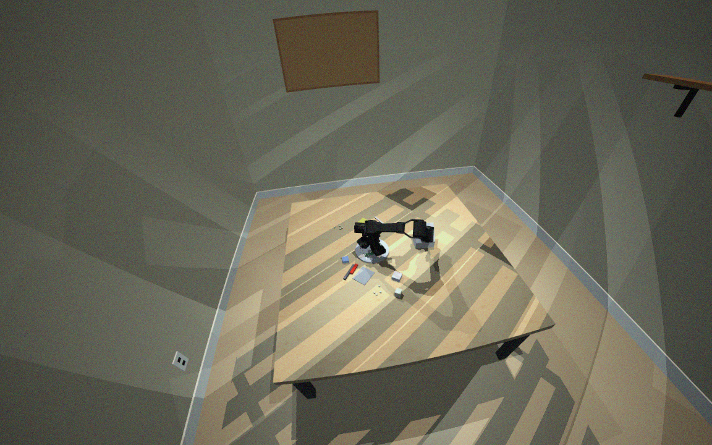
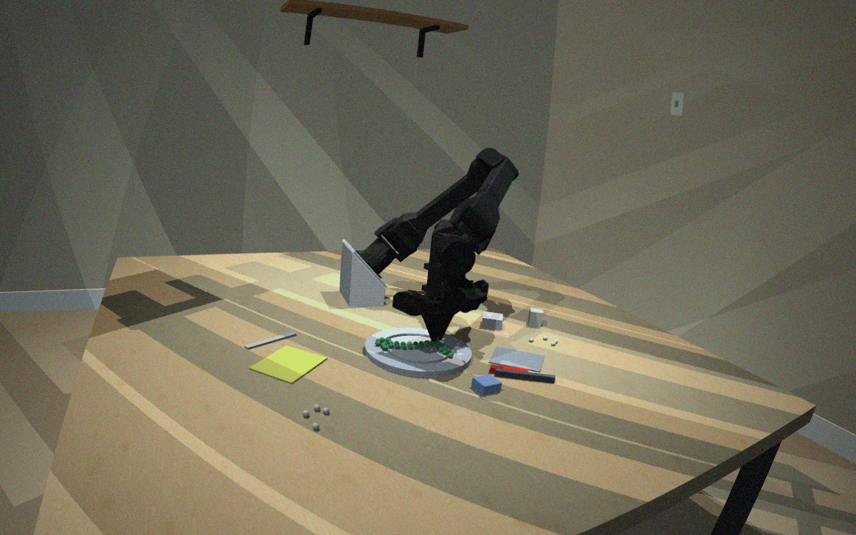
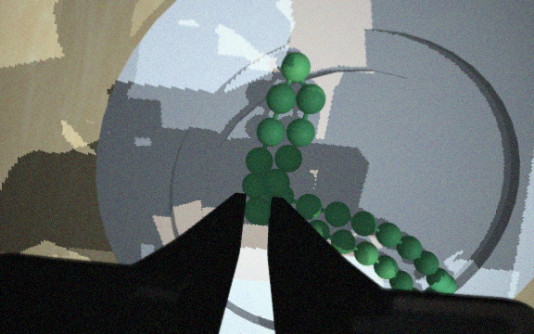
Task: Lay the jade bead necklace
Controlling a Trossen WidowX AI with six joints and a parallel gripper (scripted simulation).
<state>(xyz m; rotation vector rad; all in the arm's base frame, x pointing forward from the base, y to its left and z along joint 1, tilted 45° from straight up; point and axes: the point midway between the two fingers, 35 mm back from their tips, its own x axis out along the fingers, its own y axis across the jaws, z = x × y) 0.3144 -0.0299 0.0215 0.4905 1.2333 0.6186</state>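
The round grey bead board is 40 mm to the right of my gripper tip and 10 mm below it. Round my gripper tip: grey plate (100 mm ahead, 130 mm to the left, 20 mm below); blue block (170 mm ahead, 10 mm to the right, 10 mm below); red and black pen (150 mm ahead, 80 mm to the left, 20 mm below).
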